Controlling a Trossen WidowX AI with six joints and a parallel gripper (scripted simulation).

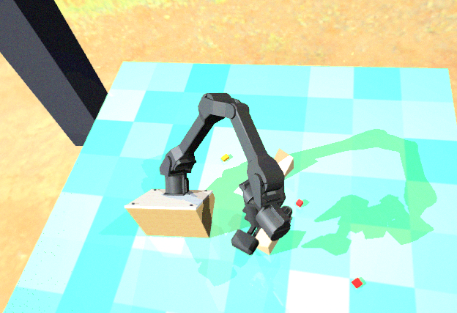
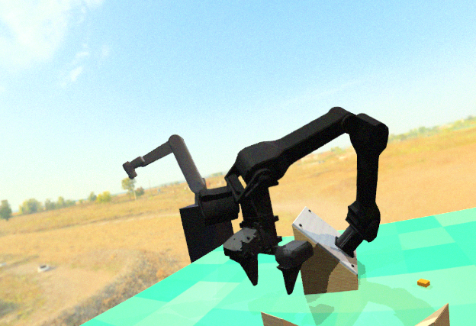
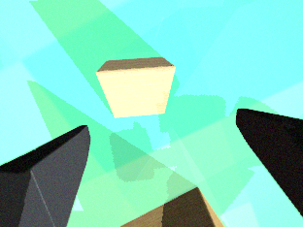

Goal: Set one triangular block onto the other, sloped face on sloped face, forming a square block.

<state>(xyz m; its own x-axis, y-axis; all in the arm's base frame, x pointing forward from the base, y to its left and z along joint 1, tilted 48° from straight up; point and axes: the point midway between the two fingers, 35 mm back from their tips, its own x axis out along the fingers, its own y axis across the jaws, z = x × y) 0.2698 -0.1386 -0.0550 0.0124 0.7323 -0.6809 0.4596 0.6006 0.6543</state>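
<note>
The triangular block lies 9 cm below my gripper tip, 2 cm ahead of it and 1 cm to the left of it. The rest, counted from my gripper tip: red cube: 25 cm ahead, 10 cm to the right, 10 cm below; yellow cube: 31 cm to the left, 15 cm behind, 10 cm below.
</note>
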